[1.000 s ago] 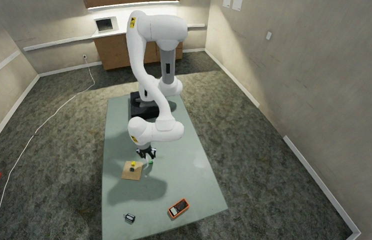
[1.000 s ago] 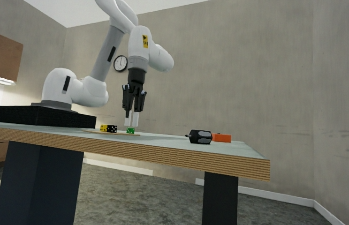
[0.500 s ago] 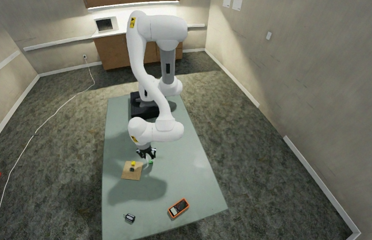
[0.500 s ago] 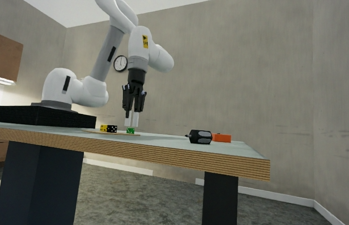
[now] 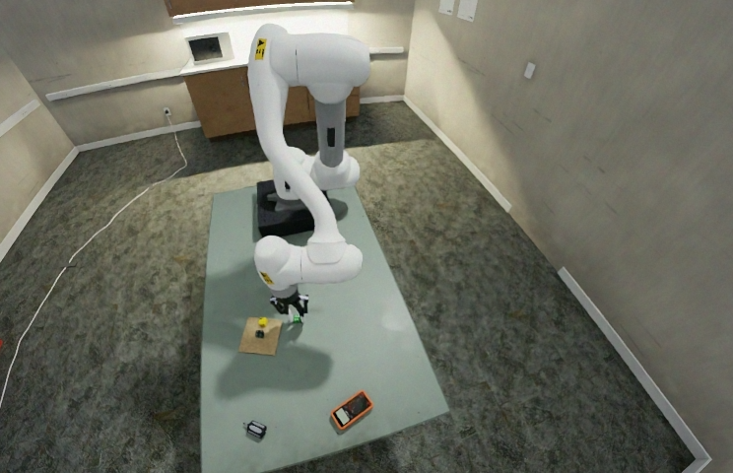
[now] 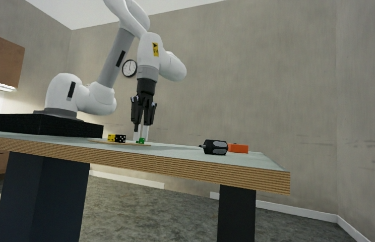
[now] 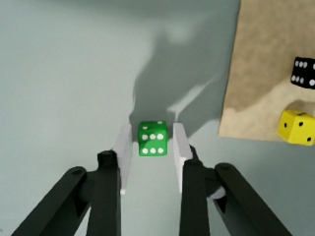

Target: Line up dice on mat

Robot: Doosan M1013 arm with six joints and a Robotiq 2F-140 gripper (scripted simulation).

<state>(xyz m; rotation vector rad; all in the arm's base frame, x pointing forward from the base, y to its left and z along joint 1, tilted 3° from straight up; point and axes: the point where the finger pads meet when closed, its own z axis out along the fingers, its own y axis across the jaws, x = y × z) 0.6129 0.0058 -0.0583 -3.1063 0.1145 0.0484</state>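
Now: hand 30 mm above the green die. From my hand the other things lie so: black die 140 mm to the right, 50 mm ahead, 30 mm below; then yellow die 130 mm to the right, 30 mm below; then tan mat 140 mm to the right, 50 mm ahead, 40 mm below.
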